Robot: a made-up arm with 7 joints.
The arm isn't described. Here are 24 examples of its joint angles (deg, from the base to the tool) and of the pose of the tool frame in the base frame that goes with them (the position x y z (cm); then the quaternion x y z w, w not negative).
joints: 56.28 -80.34 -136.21 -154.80 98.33 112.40 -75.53
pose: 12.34 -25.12 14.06 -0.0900 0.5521 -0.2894 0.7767
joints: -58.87 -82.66 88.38 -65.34 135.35 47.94 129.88
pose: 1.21 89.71 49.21 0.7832 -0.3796 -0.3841 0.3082
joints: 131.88 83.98 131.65 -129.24 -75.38 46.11 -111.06
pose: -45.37 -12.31 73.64 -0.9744 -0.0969 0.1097 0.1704
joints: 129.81 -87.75 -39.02 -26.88 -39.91 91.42 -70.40
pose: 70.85 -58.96 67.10 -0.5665 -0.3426 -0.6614 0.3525
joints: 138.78 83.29 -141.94 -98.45 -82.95 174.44 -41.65
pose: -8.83 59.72 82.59 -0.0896 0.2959 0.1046 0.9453
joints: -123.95 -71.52 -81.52 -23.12 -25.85 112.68 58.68
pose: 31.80 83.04 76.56 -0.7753 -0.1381 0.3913 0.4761
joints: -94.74 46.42 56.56 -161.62 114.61 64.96 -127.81
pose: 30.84 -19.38 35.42 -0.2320 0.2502 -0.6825 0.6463
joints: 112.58 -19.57 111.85 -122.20 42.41 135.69 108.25
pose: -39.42 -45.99 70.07 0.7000 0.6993 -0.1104 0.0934
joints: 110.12 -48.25 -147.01 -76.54 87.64 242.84 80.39
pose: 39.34 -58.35 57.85 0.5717 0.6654 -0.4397 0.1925
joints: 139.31 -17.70 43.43 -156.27 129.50 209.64 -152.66
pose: -22.78 0.68 68.46 0.1553 -0.9319 -0.3124 0.0990
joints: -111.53 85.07 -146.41 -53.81 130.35 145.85 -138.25
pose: -44.06 -57.64 89.90 0.6249 -0.0755 -0.6207 0.4675
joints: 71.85 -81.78 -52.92 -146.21 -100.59 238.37 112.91
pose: 15.62 -30.12 71.03 -0.3334 -0.2182 -0.3200 0.8596
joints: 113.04 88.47 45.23 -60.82 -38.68 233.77 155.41
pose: -51.21 56.41 24.86 -0.5972 0.1640 0.7358 0.2740
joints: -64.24 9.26 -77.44 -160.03 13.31 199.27 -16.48
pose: -31.27 -26.22 63.01 0.3526 -0.8742 -0.0121 0.3335
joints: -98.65 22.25 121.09 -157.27 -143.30 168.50 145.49
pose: 22.65 10.11 60.88 -0.9206 -0.1006 -0.3332 0.1773
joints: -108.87 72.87 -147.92 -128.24 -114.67 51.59 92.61
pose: -26.62 -3.92 97.33 -0.2915 0.5054 -0.8102 0.0562
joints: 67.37 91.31 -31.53 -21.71 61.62 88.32 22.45
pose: 46.25 80.39 20.94 -0.9250 -0.2353 0.2895 0.0720
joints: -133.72 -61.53 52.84 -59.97 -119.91 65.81 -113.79
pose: 62.72 14.24 107.36 0.2638 -0.5129 -0.7810 0.2395
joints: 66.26 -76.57 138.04 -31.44 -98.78 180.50 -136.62
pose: -43.76 -73.46 36.08 -0.2472 -0.7292 0.5762 0.2742
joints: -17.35 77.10 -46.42 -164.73 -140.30 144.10 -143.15
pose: 6.45 -17.84 23.40 0.4778 -0.6568 -0.0325 0.5825
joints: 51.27 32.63 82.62 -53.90 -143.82 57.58 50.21
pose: 0.34 66.10 107.90 0.7108 -0.0186 0.6918 0.1260
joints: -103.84 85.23 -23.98 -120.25 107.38 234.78 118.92
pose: -30.49 -34.44 11.23 -0.7028 -0.1998 0.3453 0.5890
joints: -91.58 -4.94 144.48 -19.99 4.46 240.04 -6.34
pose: 6.85 14.81 118.97 0.2667 0.1545 -0.8584 0.4101
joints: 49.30 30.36 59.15 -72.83 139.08 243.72 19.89
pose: 8.31 57.27 82.83 -0.6705 0.6939 0.1420 0.2209
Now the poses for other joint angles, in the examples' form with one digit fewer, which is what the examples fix.
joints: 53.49 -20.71 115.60 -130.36 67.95 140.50 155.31
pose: -55.1 9.8 62.7 0.925 -0.301 -0.137 0.188
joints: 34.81 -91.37 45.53 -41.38 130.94 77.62 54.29
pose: -87.6 -27.9 65.0 -0.419 -0.899 0.086 0.092
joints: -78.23 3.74 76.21 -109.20 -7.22 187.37 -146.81
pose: 52.4 -3.9 93.7 0.204 0.754 0.160 0.604
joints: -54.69 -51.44 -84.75 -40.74 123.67 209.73 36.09
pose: -60.2 30.2 84.7 0.643 -0.264 -0.667 0.266
